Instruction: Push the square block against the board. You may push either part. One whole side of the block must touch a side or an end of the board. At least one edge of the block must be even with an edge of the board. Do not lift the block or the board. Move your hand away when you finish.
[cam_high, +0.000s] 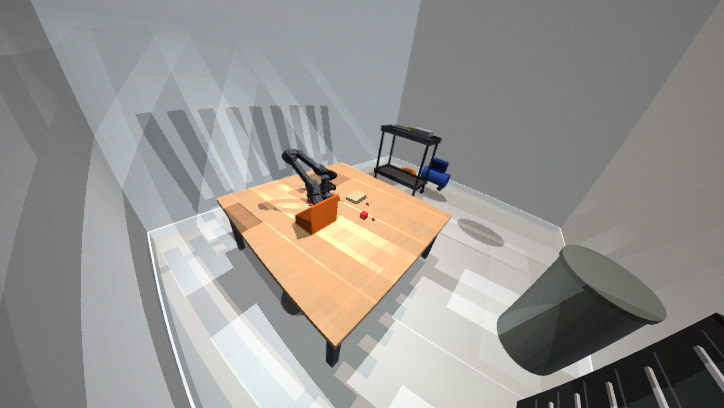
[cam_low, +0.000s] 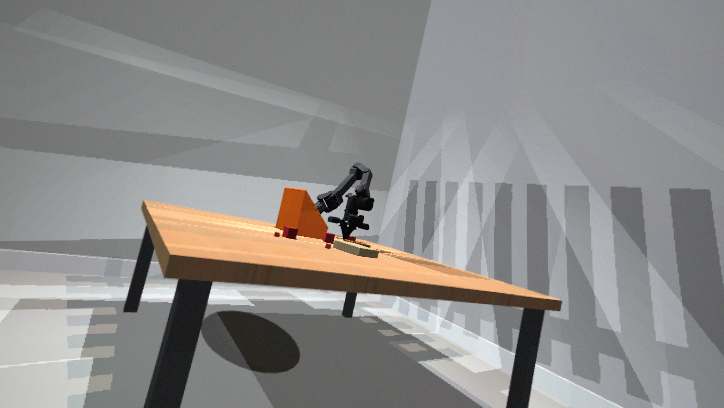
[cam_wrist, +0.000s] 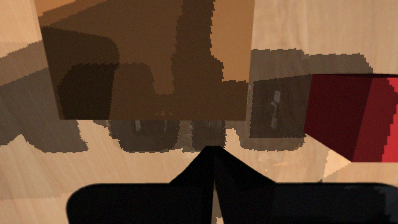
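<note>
Now: gripper tip 8 cm short of the square block and 2 cm to the right of it. Also, from my gripper tip: board (25 cm ahead, 9 cm to the right).
</note>
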